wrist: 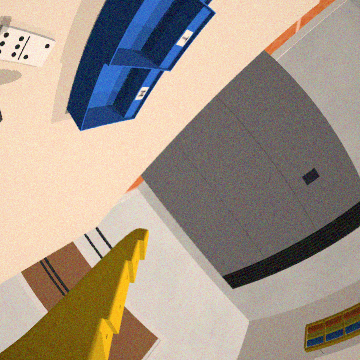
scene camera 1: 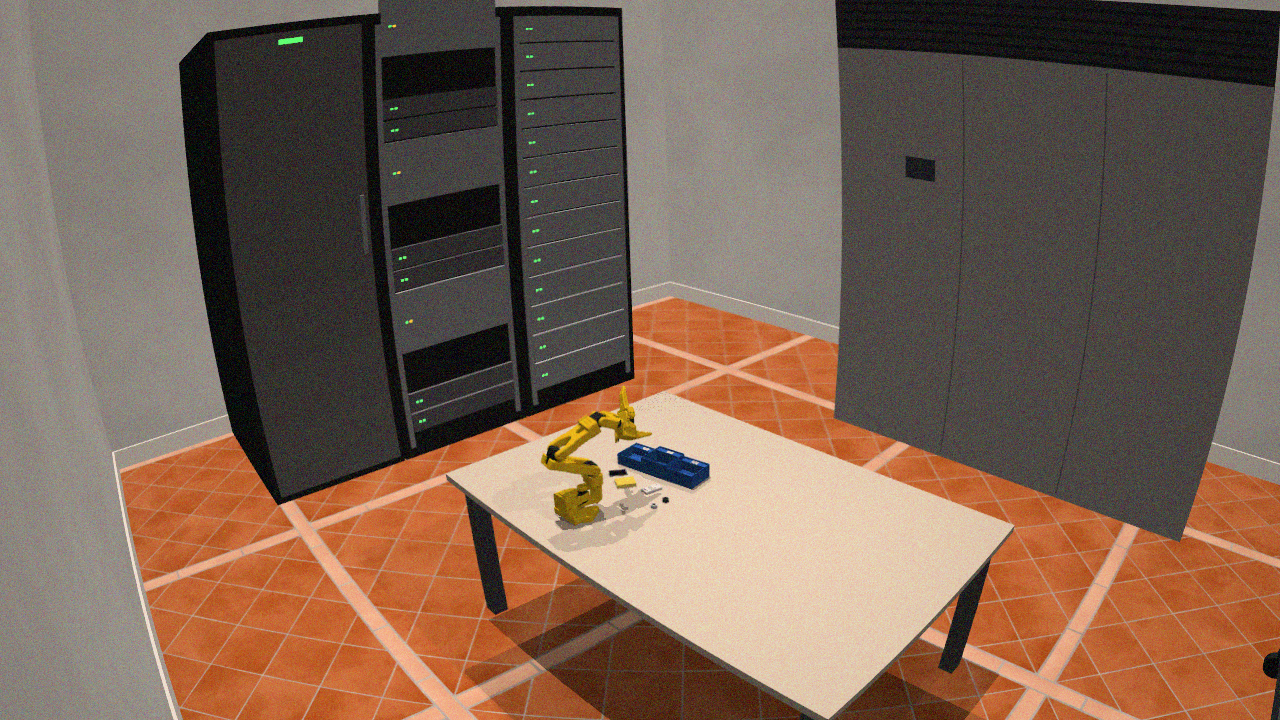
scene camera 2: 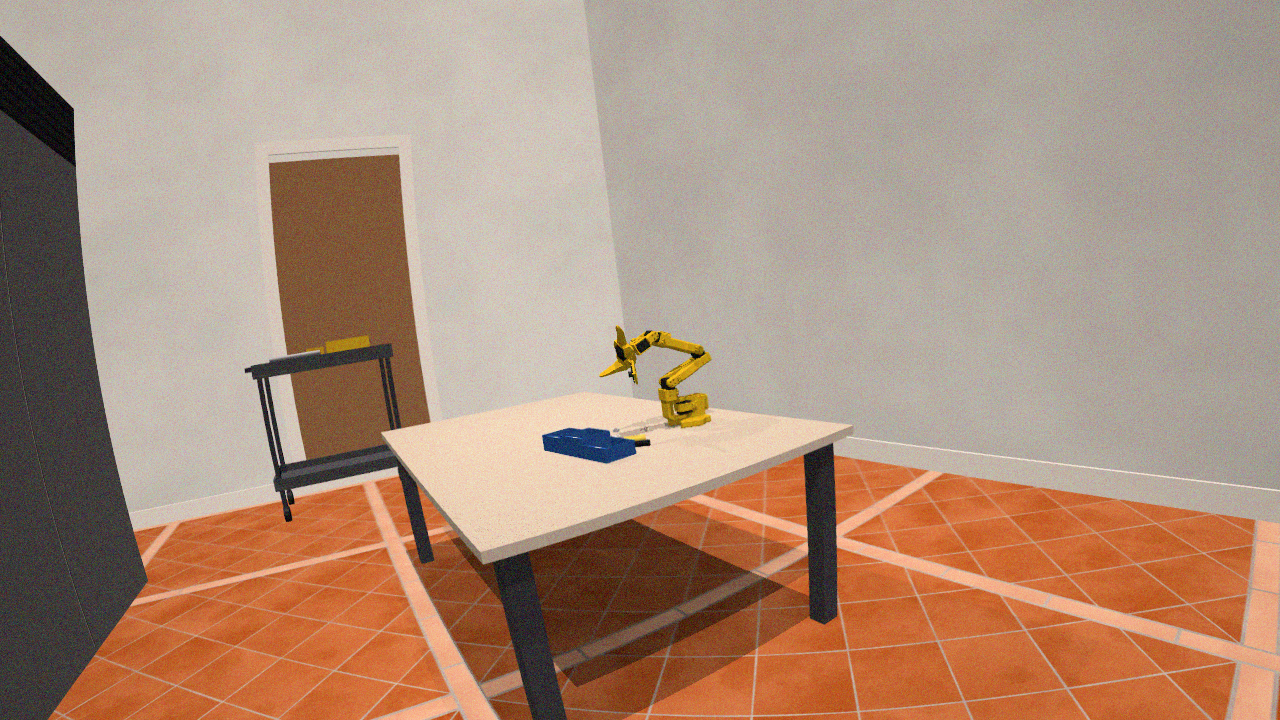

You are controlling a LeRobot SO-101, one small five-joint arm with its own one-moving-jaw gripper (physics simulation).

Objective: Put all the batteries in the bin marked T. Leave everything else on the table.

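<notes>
My gripper is wide open and empty, raised above the table near the blue bin block. In the wrist view one notched jaw shows. The blue bin block stands on the table. Its bin marked T is at the top of the wrist view, beside the bin marked M; I see no battery in the visible part of T. Small grey pieces and a small black piece lie near the arm base, too small to identify as batteries.
A white domino, a yellow block and a flat dark item lie between the arm base and the bins. The table reaches well past them. A cart stands beyond the table.
</notes>
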